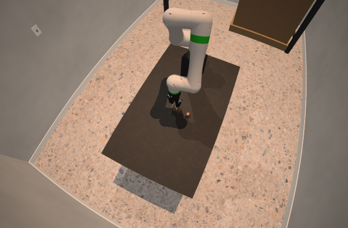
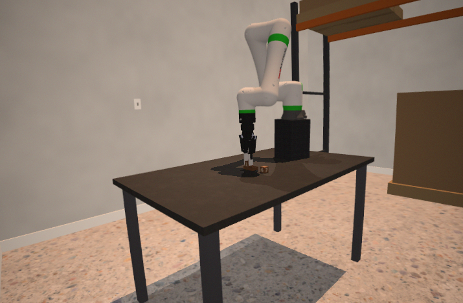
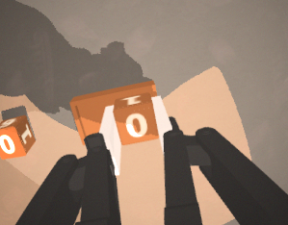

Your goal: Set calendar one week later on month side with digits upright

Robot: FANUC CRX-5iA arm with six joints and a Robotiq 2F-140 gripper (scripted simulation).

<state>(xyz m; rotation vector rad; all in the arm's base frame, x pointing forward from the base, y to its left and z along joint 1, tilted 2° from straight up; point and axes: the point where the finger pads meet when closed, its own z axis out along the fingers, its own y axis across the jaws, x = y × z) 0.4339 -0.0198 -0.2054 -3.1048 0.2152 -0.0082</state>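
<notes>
Right now the brown tray is 5 cm below my hand and 2 cm to the left of it.
</notes>
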